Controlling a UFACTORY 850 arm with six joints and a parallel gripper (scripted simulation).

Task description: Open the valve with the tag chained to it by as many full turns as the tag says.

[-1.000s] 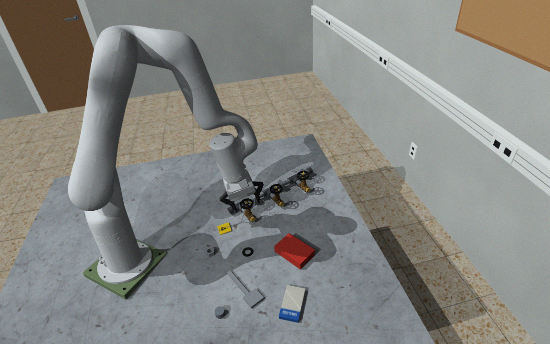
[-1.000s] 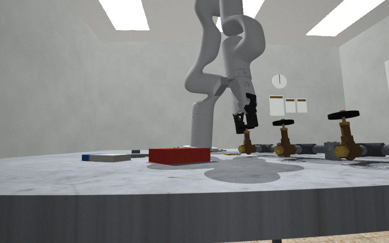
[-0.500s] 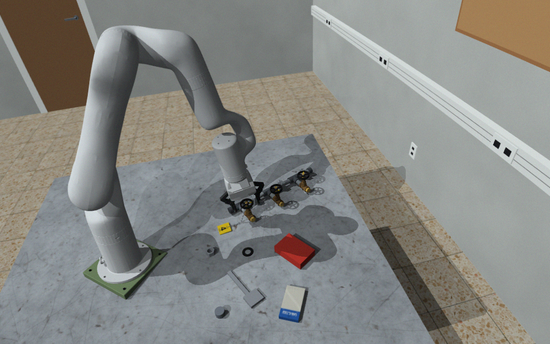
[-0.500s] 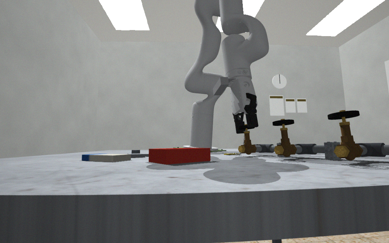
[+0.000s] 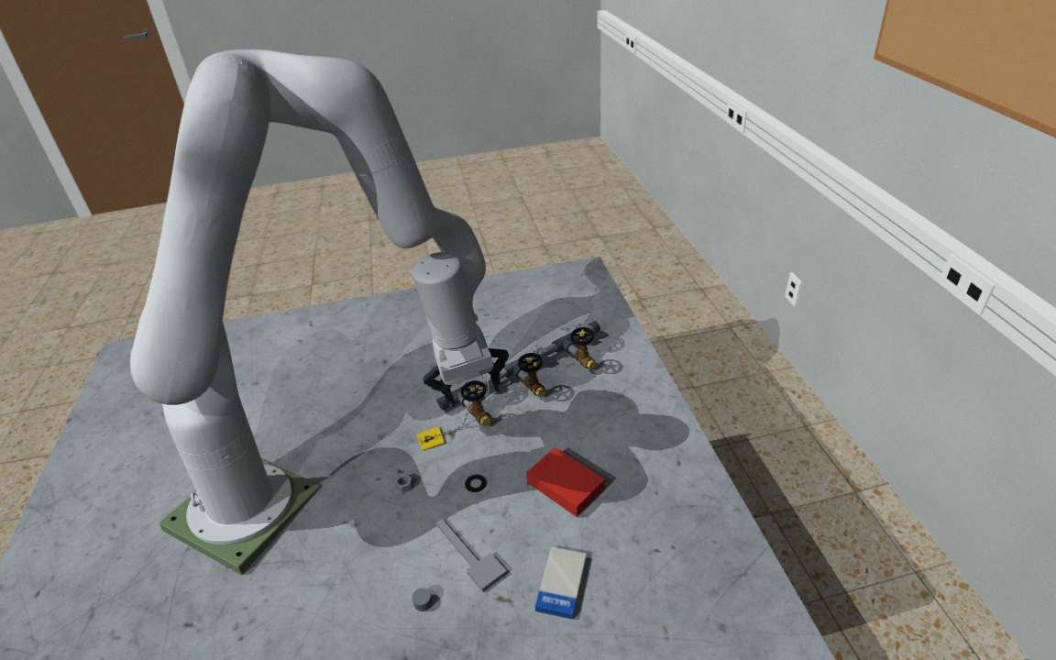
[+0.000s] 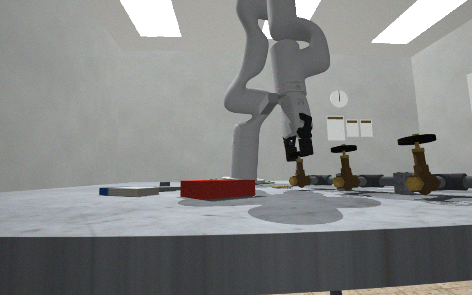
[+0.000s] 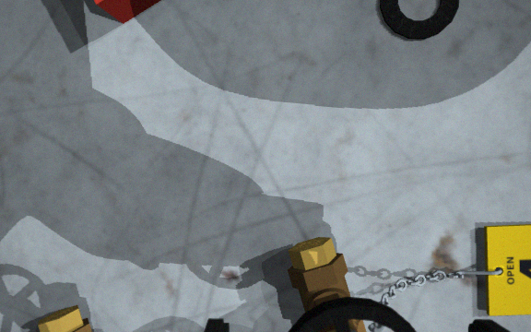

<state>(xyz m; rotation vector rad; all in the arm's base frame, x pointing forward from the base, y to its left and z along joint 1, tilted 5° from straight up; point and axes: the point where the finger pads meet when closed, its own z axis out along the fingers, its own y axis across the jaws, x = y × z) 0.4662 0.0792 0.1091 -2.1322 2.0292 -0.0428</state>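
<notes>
Now: hand 90 mm past the yellow tag, 20 mm to the left of it and 90 mm above it. The rest, counted from my hand: black washer 30 mm behind, 160 mm to the right, 90 mm below; then red block 130 mm ahead, 210 mm to the right, 70 mm below; then grey nut 170 mm behind, 120 mm to the right, 80 mm below.
</notes>
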